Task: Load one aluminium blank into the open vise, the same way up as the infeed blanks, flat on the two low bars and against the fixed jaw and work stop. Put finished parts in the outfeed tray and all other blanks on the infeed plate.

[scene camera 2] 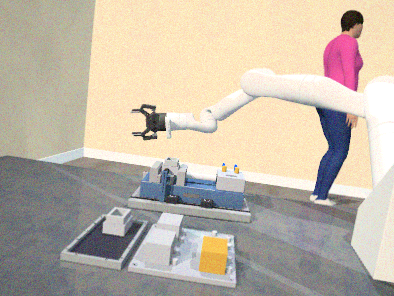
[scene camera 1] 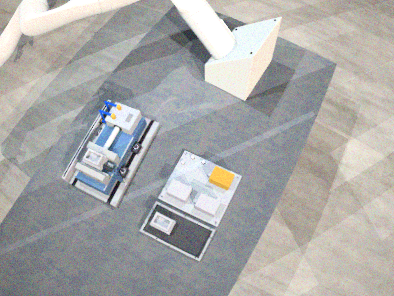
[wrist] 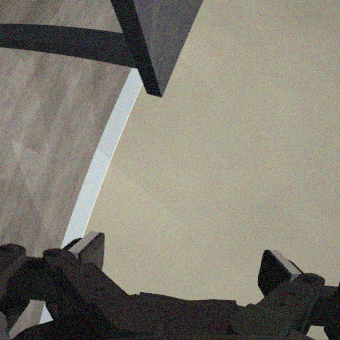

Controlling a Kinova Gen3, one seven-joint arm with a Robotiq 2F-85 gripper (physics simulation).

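Note:
The vise (scene camera 1: 122, 148) (scene camera 2: 195, 195) has a blue body. A pale part with an open pocket on top (scene camera 1: 93, 158) (scene camera 2: 171, 162) sits between its jaws; its seating on the bars is hidden. Two plain pale blanks (scene camera 1: 178, 191) (scene camera 1: 206, 204) (scene camera 2: 171, 221) (scene camera 2: 159, 246) and an orange block (scene camera 1: 221, 178) (scene camera 2: 214, 255) stand on the infeed plate (scene camera 1: 192, 172) (scene camera 2: 185, 277). Another pocketed part (scene camera 1: 163, 223) (scene camera 2: 117, 222), pocket up, stands in the outfeed tray (scene camera 1: 190, 241) (scene camera 2: 95, 247). My gripper (scene camera 2: 136, 122) (wrist: 182, 259) is open and empty, pointing sideways above and beyond the vise's jaw end.
Blue and orange fittings (scene camera 1: 112, 111) (scene camera 2: 230, 168) stand on the vise's end block. The white arm stretches above the vise from its pale base (scene camera 1: 240, 65) (scene camera 2: 382, 235). A person in a pink top (scene camera 2: 341, 60) stands behind the arm. The wrist view shows wall (wrist: 225, 150) and floor (wrist: 45, 150).

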